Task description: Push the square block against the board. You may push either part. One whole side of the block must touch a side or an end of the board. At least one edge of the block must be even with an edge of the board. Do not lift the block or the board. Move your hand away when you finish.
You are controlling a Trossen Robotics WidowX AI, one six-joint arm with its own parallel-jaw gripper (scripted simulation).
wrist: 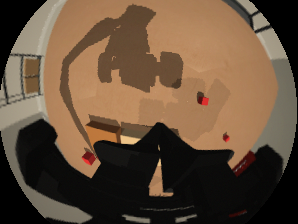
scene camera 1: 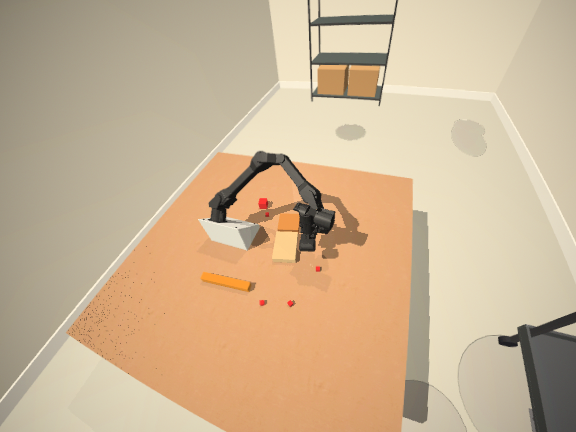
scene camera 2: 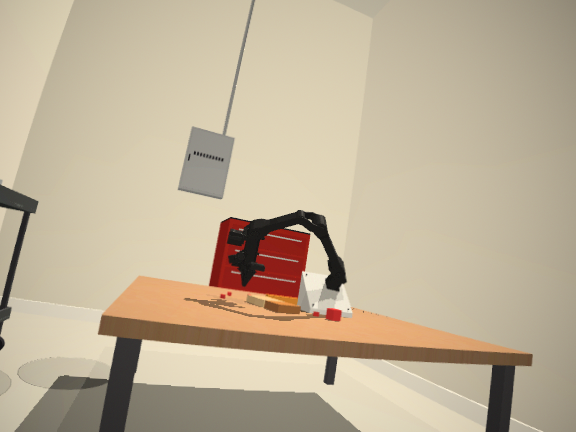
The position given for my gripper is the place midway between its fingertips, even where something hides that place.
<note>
My gripper (scene camera 2: 243, 286) is shut, holding nothing. Further things: a pale wooden board (scene camera 1: 285, 248).
My gripper shows as well in the wrist view (wrist: 159, 125).
</note>
